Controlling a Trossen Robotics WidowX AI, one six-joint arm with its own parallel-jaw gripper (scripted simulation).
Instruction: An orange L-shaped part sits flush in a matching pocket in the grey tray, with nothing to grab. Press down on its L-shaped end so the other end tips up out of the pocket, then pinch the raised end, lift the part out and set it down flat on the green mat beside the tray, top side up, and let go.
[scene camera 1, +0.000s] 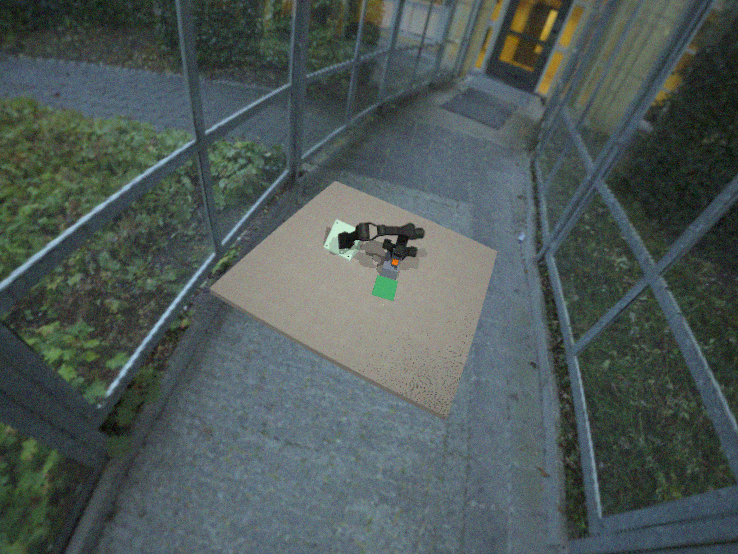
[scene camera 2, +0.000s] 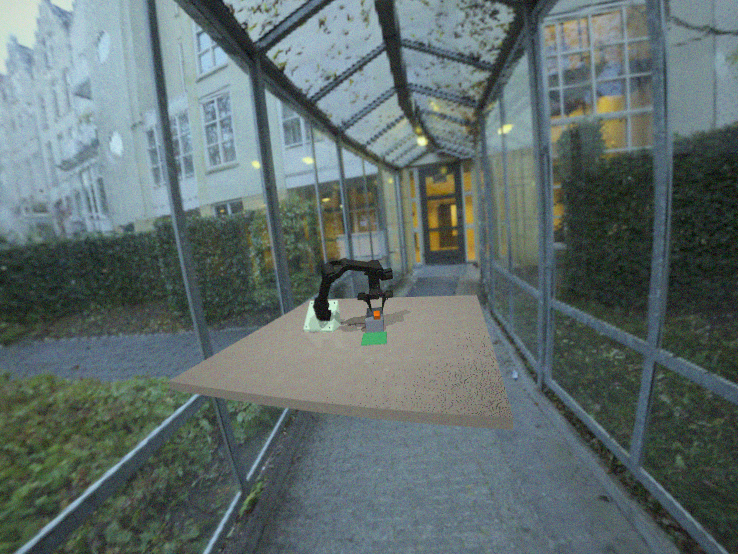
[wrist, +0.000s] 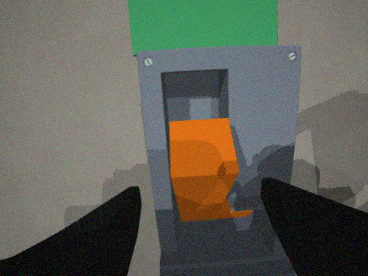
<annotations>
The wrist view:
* gripper: 201, 191
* orange l-shaped part: 204, 165
</annotations>
